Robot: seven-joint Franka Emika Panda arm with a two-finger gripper.
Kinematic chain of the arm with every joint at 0, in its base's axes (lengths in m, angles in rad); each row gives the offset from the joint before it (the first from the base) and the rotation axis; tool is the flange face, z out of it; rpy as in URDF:
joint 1: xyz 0 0 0.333 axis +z
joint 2: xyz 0 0 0 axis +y
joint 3: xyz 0 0 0.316 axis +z
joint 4: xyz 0.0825 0 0 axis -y
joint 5: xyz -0.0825 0 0.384 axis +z
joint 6: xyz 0 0 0 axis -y
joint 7: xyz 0.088 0 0 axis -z
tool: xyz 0 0 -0.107 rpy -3.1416 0 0
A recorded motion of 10 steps. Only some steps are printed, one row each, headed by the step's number.
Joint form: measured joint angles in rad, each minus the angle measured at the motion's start. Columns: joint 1, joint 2, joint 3, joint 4, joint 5, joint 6, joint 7.
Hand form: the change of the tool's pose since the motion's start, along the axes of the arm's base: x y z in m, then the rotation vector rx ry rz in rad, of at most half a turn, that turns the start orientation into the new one. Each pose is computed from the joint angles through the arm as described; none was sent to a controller.
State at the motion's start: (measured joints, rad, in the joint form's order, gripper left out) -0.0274 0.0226 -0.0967 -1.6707 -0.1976 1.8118 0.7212
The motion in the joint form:
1: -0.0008 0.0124 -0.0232 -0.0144 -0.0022 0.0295 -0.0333
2: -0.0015 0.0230 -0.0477 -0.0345 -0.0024 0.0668 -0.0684
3: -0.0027 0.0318 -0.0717 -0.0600 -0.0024 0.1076 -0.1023
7: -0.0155 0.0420 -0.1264 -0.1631 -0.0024 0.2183 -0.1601
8: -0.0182 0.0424 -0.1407 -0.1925 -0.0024 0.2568 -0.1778
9: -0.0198 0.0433 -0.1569 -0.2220 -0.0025 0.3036 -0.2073
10: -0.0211 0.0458 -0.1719 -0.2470 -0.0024 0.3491 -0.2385
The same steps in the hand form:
1: 0.0028 -0.0135 -0.0113 -0.0068 0.0052 0.0145
2: 0.0047 -0.0275 -0.0236 -0.0125 0.0069 0.0309
3: 0.0054 -0.0413 -0.0372 -0.0178 0.0086 0.0467
7: -0.0035 -0.0770 -0.0826 -0.0211 0.0253 0.0568
8: -0.0067 -0.0855 -0.0934 -0.0235 0.0211 0.0643
9: -0.0097 -0.0944 -0.1035 -0.0293 0.0121 0.0839
10: -0.0120 -0.1024 -0.1125 -0.0367 0.0021 0.1063

